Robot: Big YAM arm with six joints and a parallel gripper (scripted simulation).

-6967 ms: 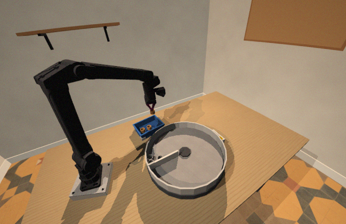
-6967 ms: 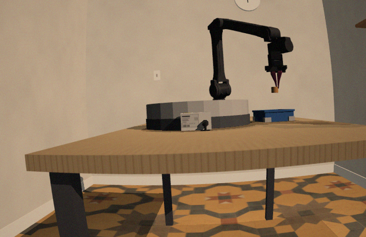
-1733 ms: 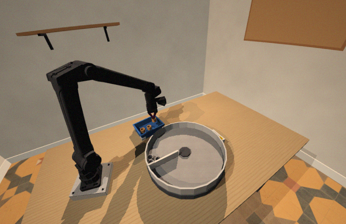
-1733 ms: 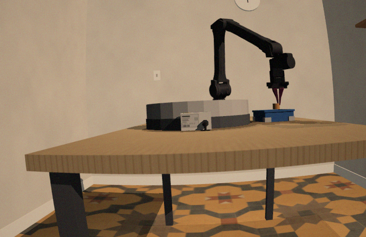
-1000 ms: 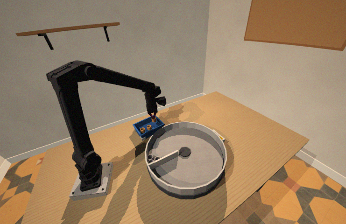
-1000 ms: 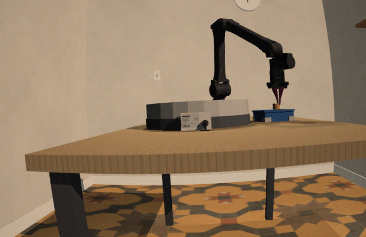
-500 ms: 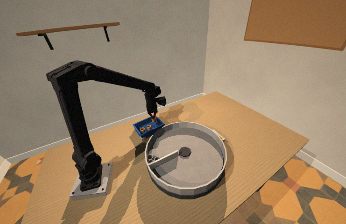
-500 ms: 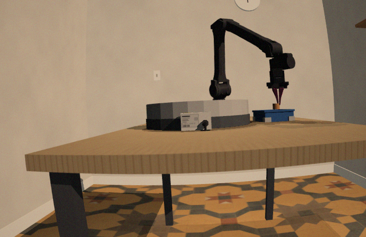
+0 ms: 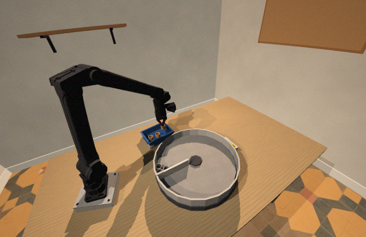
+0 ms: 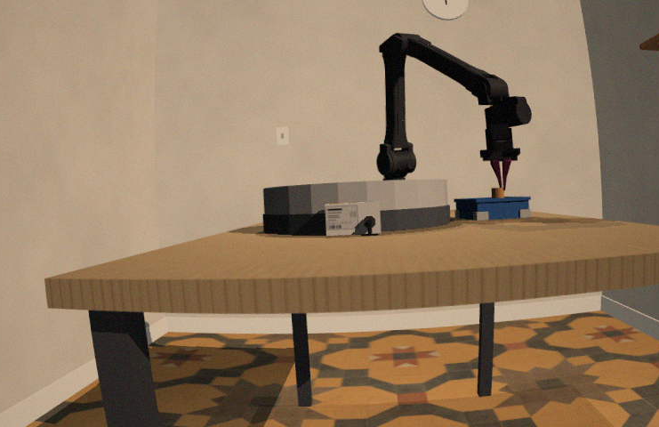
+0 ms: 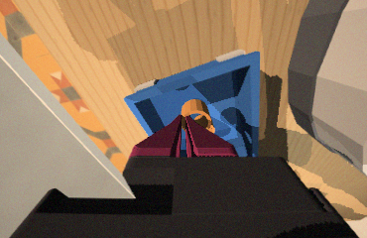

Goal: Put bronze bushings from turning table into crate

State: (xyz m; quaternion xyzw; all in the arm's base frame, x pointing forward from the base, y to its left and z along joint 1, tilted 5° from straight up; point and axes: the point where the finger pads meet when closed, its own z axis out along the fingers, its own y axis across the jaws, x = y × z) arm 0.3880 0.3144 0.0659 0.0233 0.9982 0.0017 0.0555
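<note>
My hand is 50 mm past the blue crate, 50 mm above it and 30 mm to the left of it. Also, from my hand: grey turning table: 350 mm to the right, 90 mm ahead, 20 mm below.
</note>
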